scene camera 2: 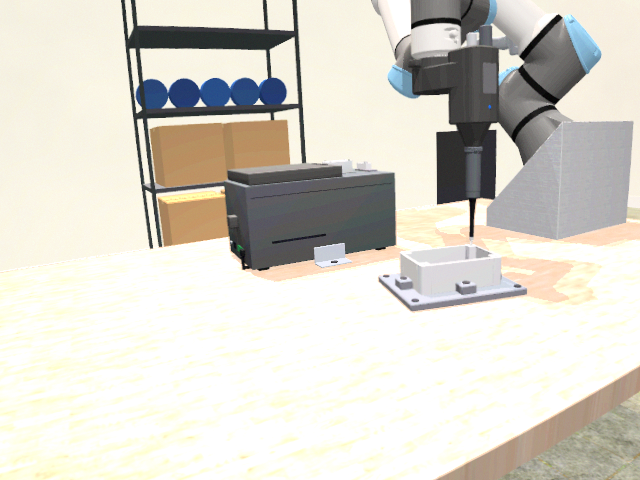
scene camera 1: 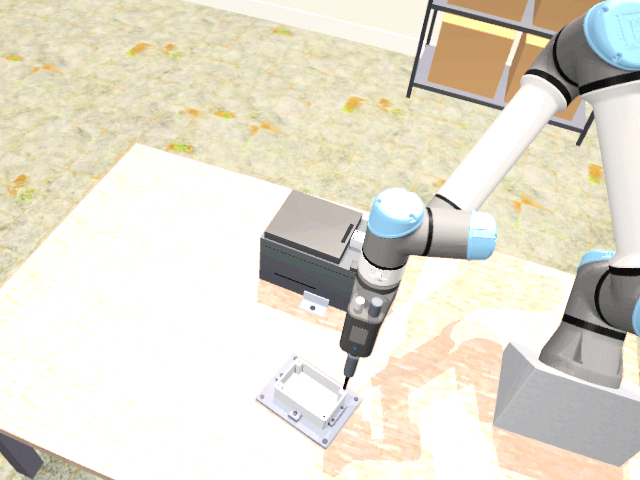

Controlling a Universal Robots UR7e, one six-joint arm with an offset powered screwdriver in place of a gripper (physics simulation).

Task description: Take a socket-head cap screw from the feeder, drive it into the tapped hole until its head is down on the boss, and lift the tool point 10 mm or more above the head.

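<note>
My screwdriver [scene camera 1: 344,387] [scene camera 2: 471,238] points down, with its dark bit over the corner of the open light-grey housing nearest the robot base. A small pale screw [scene camera 2: 471,241] shows at the bit's tip in scene camera 2, upright and close above the housing's rim; its lower end is hard to make out. The housing [scene camera 1: 302,406] [scene camera 2: 460,277] sits on a grey base plate [scene camera 1: 316,437] [scene camera 2: 465,298]. The corner boss and its tapped hole are too small to see clearly under the bit. The dark screw feeder [scene camera 1: 310,224] [scene camera 2: 320,214] stands behind the housing.
A small metal bracket [scene camera 1: 314,303] [scene camera 2: 330,255] lies in front of the feeder. The arm's grey pedestal [scene camera 1: 563,413] [scene camera 2: 594,178] stands to the right. A dark panel [scene camera 2: 445,170] stands behind the bit in scene camera 2. A shelf rack [scene camera 1: 421,51] [scene camera 2: 211,38] stands at the back.
</note>
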